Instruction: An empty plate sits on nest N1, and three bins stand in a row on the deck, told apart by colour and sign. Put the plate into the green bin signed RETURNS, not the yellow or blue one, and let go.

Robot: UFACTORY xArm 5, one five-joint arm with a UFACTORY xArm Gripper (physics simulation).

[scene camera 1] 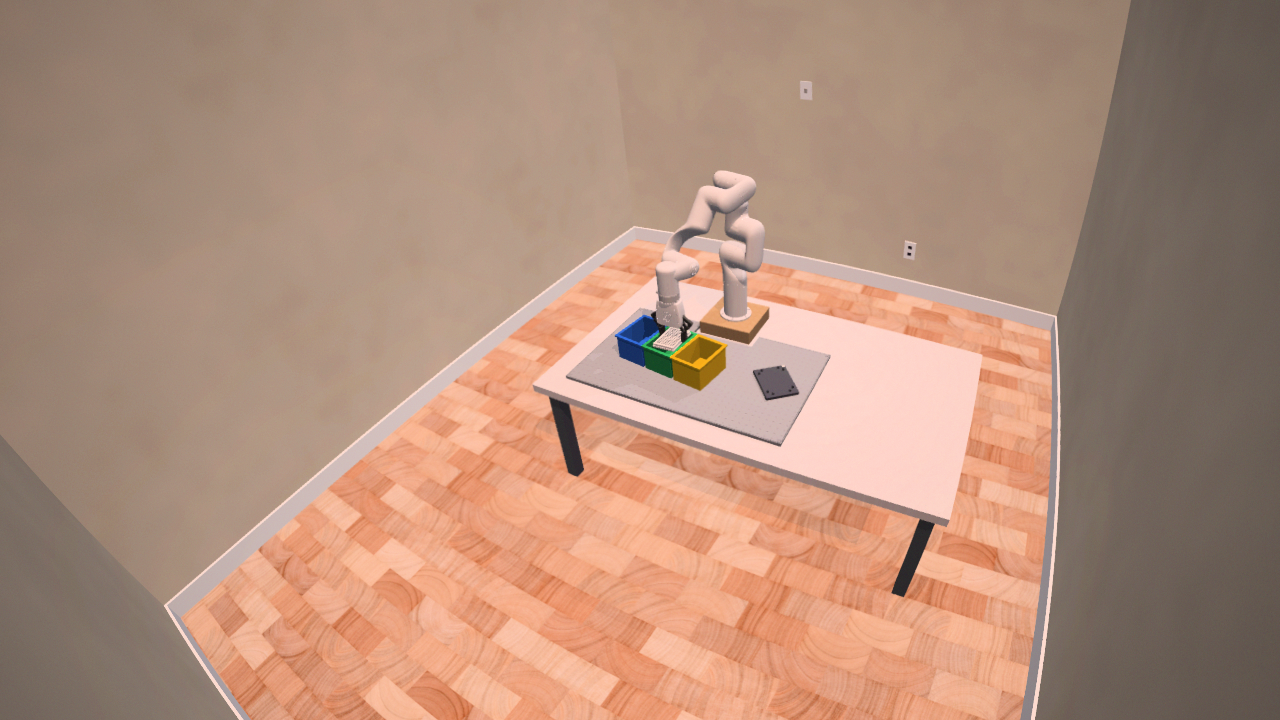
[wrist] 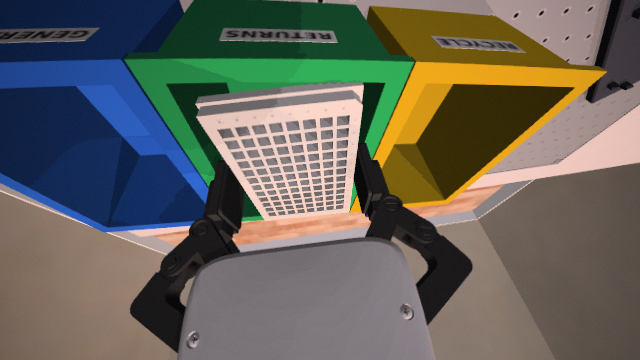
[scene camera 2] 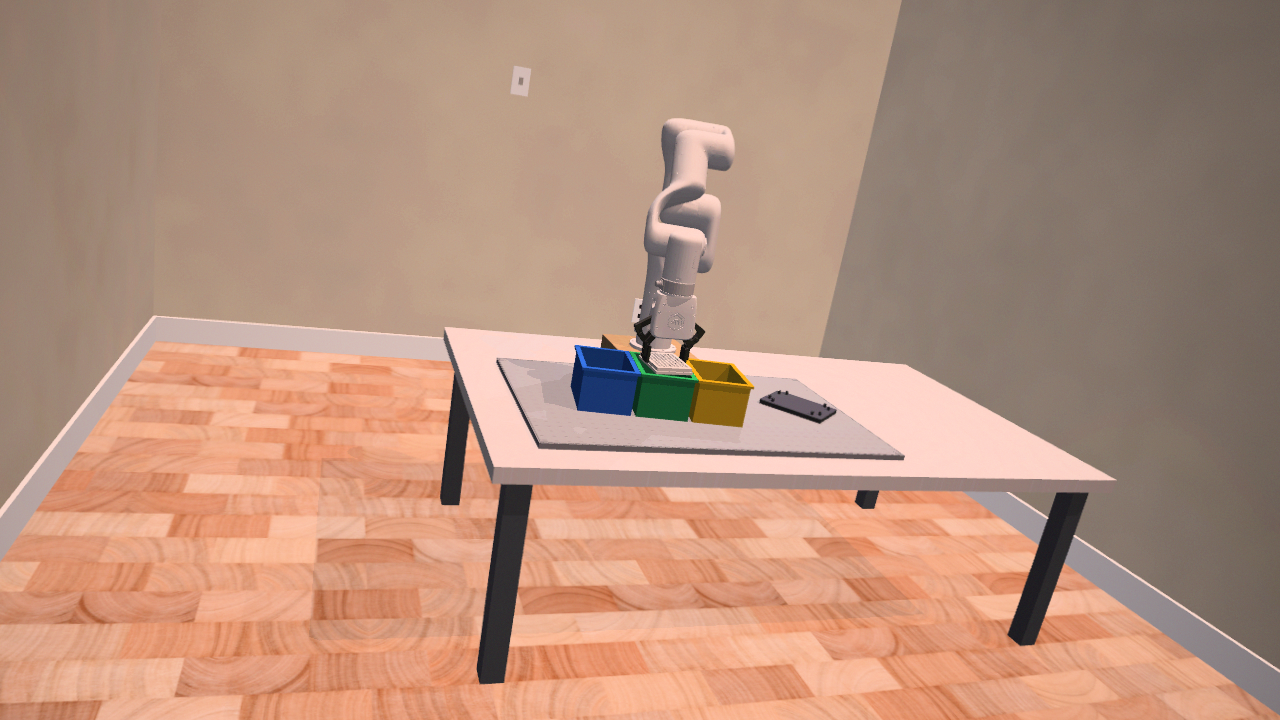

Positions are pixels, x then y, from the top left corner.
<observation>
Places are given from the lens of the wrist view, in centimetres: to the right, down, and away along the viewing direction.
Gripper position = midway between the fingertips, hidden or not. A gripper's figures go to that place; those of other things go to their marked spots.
my gripper [wrist: 295, 164]: -2, -1, 15
white plate [wrist: 293, 149]: -2, -2, 13
blue bin [wrist: 157, 194]: -18, 2, 22
yellow bin [wrist: 407, 176]: 11, 0, 26
yellow bin [wrist: 475, 125]: 15, -5, 20
The marked spots on the blue bin and the white plate are 19 cm apart.
</observation>
